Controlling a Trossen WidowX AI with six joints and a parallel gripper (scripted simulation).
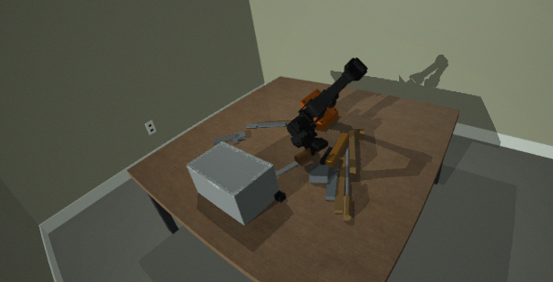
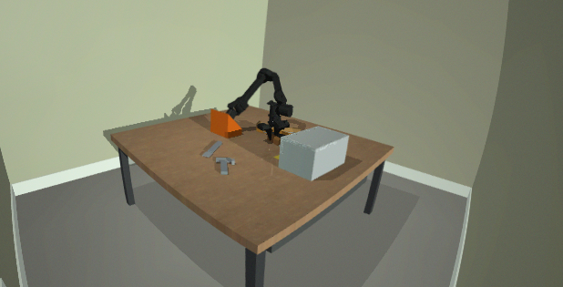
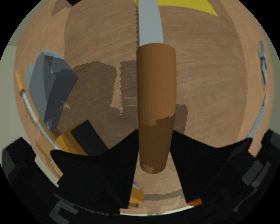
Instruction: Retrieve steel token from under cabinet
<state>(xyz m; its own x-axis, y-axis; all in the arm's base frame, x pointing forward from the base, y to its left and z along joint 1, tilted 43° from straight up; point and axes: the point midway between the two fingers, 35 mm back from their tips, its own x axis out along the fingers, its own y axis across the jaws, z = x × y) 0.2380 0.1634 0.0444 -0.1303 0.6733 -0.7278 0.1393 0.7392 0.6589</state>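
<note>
Now: the orange bar 90 mm behind my gripper tip, 80 mm to the left of it and 10 mm above it. The rest, counted from my gripper tip: grey block: 130 mm to the left, 90 mm ahead, 10 mm above; wooden stick: 220 mm to the left, 70 mm ahead; grey t-piece: 430 mm to the right, 130 mm ahead.
</note>
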